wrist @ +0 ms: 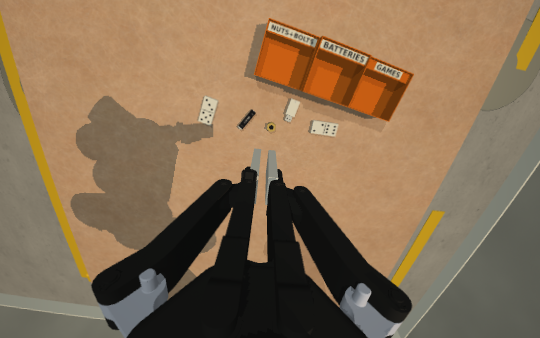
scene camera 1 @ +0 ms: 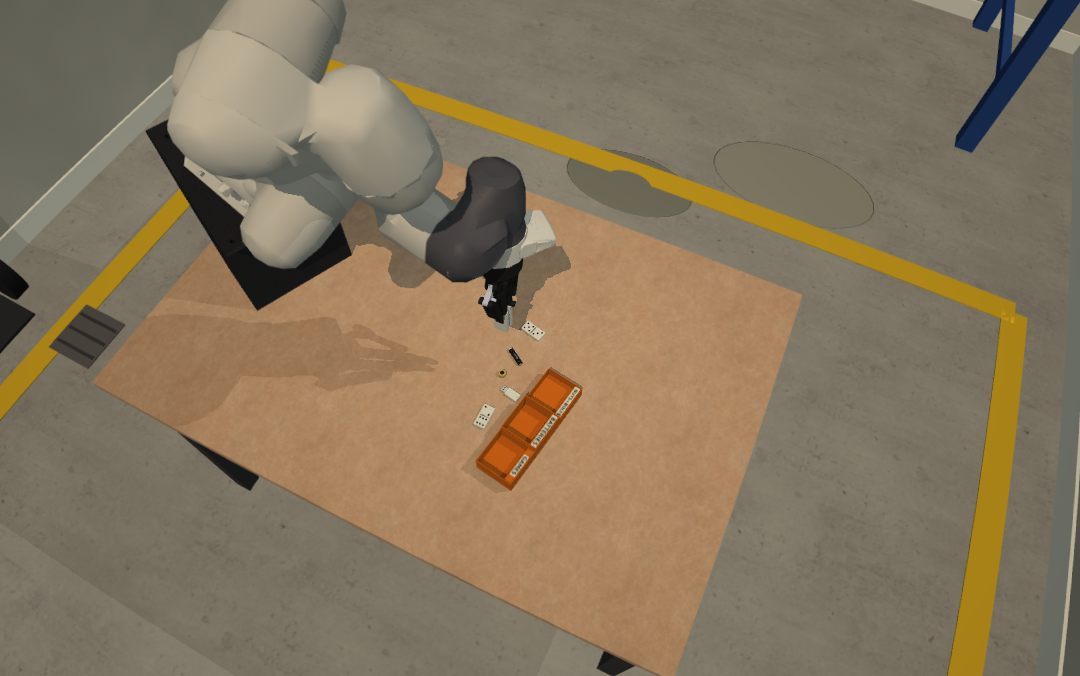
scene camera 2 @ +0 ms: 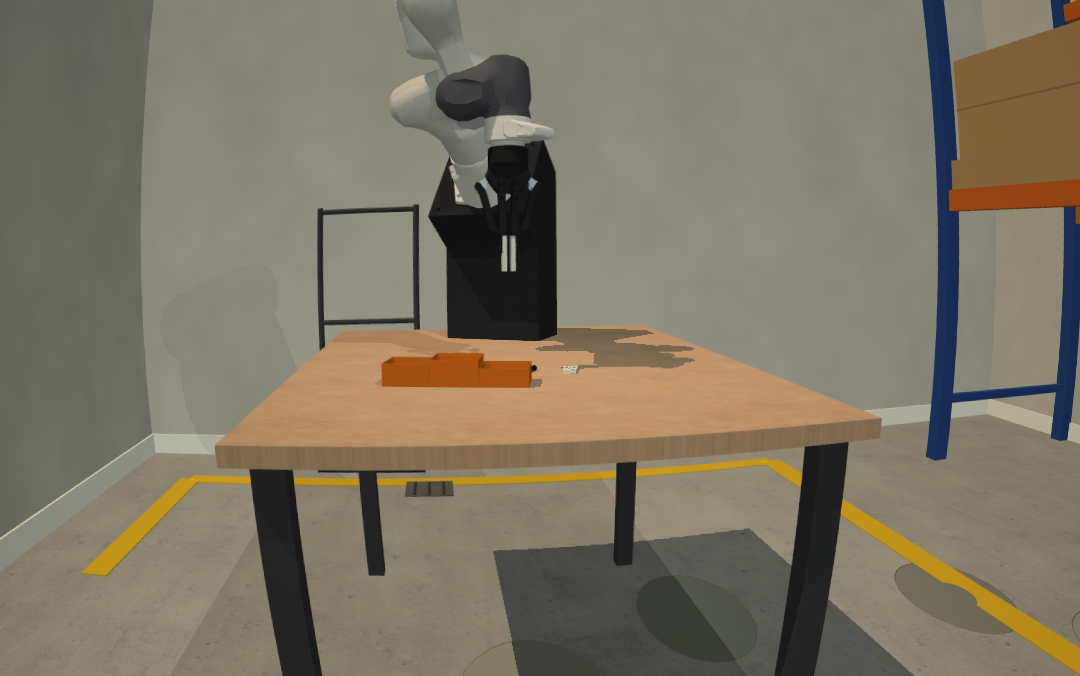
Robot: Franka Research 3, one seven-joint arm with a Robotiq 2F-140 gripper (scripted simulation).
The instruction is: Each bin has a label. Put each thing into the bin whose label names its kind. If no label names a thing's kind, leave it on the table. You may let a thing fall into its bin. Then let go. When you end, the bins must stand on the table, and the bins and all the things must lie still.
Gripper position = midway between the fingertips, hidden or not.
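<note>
I can see my gripper (scene camera 2: 508, 271) here. There's also a view of the gripper (wrist: 263, 160) from the wrist, and scene camera 1 gives me the gripper (scene camera 1: 503, 325) too.
</note>
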